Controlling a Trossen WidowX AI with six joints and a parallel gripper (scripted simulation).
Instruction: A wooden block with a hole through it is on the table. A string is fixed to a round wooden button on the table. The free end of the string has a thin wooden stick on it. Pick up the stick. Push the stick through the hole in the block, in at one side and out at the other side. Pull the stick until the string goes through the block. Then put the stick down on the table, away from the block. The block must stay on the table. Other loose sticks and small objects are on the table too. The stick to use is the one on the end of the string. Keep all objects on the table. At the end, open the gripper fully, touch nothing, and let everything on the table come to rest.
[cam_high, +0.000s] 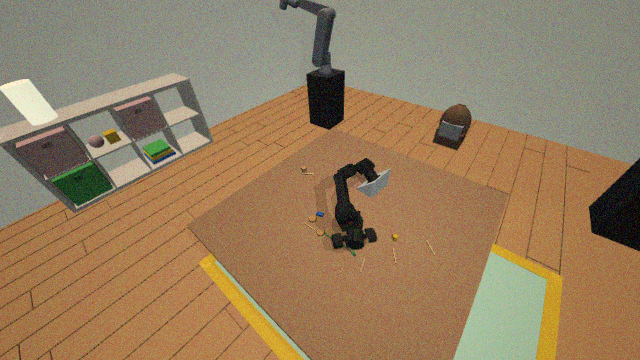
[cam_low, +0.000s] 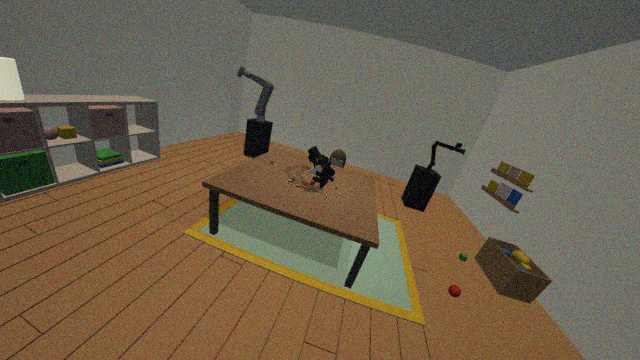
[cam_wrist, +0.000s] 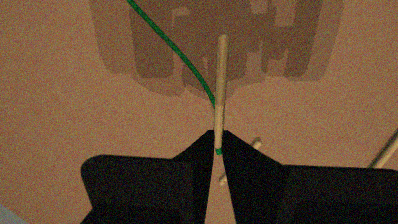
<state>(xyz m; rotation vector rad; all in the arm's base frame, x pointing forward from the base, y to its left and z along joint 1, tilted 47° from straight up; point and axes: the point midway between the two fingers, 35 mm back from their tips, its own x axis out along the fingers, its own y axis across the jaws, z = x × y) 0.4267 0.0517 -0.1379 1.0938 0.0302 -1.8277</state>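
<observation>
My gripper tip is 130 mm past the red block, 90 mm to the left of it and 30 mm above it. Also, from my gripper tip: yellow-topped peg 190 mm behind, 120 mm to the left, 30 mm below; then blue piece 270 mm to the right, 100 mm behind, 40 mm below; then thin wooden stick 10 mm to the right, 10 mm behind.
</observation>
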